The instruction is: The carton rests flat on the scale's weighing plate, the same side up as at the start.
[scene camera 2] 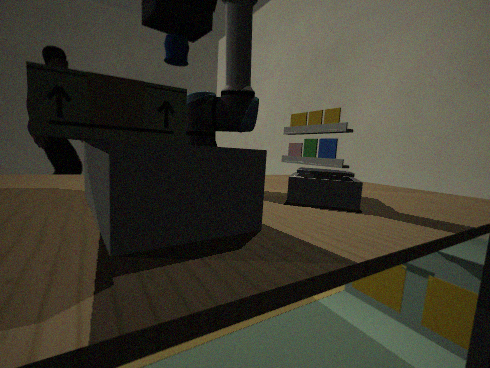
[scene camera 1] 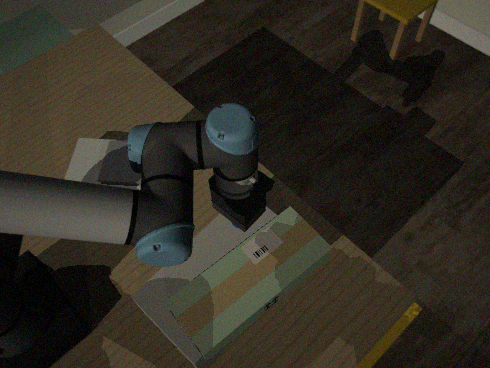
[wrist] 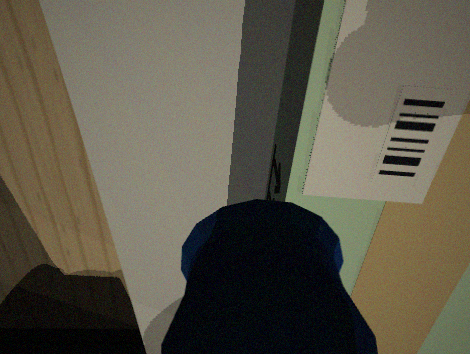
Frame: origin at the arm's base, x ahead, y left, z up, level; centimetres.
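Seen in the pictures: hand, tool point: (scene camera 2: pixel 176 62) (wrist: pixel 261 266); arm's base, link origin: (scene camera 1: pixel 12 321).
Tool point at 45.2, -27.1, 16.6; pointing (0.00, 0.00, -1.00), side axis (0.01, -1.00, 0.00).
Pixels of each thing's top centre, then the offset from my tool point to it, as dx, dy, dz. Level surfaces: height alone.
- carton, top centre: (wrist: pixel 426 240) (scene camera 2: pixel 114 102) (scene camera 1: pixel 250 274) -5.4, -7.5, -6.5
- large grey block, top centre: (wrist: pixel 261 199) (scene camera 2: pixel 157 144) (scene camera 1: pixel 222 267) -6.9, -0.4, -12.3
- scale, top centre: (scene camera 1: pixel 112 160) (scene camera 2: pixel 323 169) -3.5, +43.9, -16.3
- wooden table, surface height: dz -24.2
The carton (scene camera 1: pixel 240 287) (scene camera 2: pixel 110 105) (wrist: pixel 400 250), green with a tan band, lies flat on a large grey block (scene camera 1: pixel 220 242) (scene camera 2: pixel 185 200) (wrist: pixel 150 100) and overhangs one side. Its white barcode label faces up, and the arrows on its side point up in scene camera 2. My suction gripper (scene camera 1: pixel 235 225) (scene camera 2: pixel 176 61) (wrist: pixel 262 240) is open and holds nothing. Its blue cup hangs above the block and carton, apart from both, near the carton's long edge. The scale (scene camera 1: pixel 79 155) (scene camera 2: pixel 325 194) stands apart on the table, its dark weighing plate (scene camera 1: pixel 120 165) (scene camera 2: pixel 325 173) bare where visible; my arm partly hides it in scene camera 1.
The wooden table (scene camera 1: pixel 100 85) (scene camera 2: pixel 45 240) carries the block and scale. Wall shelves (scene camera 2: pixel 317 128) with coloured boxes show behind the scale. A person (scene camera 2: pixel 55 57) shows behind the carton. A yellow stool (scene camera 1: pixel 405 7) stands on the floor, and a yellow strip (scene camera 1: pixel 392 335) shows at lower right.
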